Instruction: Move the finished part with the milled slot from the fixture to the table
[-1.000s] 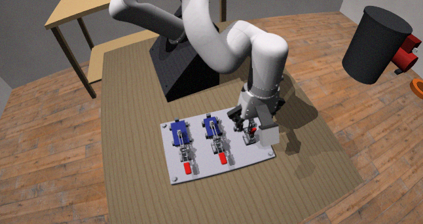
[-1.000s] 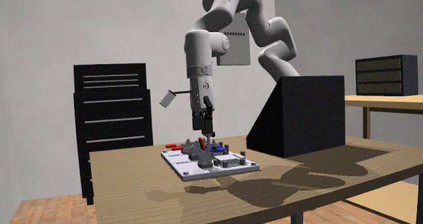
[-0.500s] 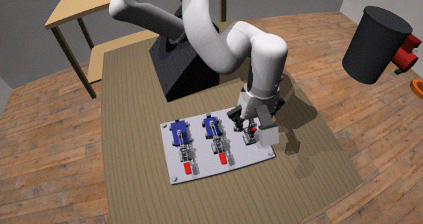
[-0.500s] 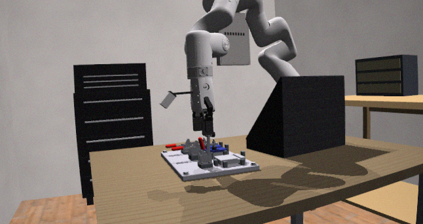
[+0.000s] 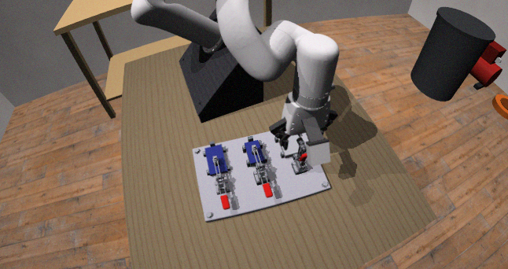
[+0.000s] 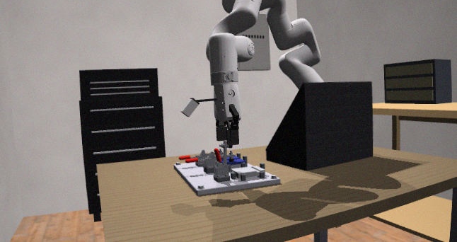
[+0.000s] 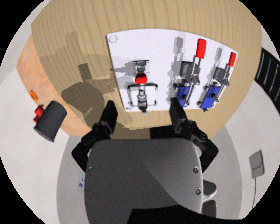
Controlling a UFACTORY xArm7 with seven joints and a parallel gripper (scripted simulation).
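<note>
Right now the grey finished part is 7 cm behind my hand and 10 cm below it. Also, from my hand: grey fixture plate 2 cm behind, 11 cm to the right, 12 cm below.
</note>
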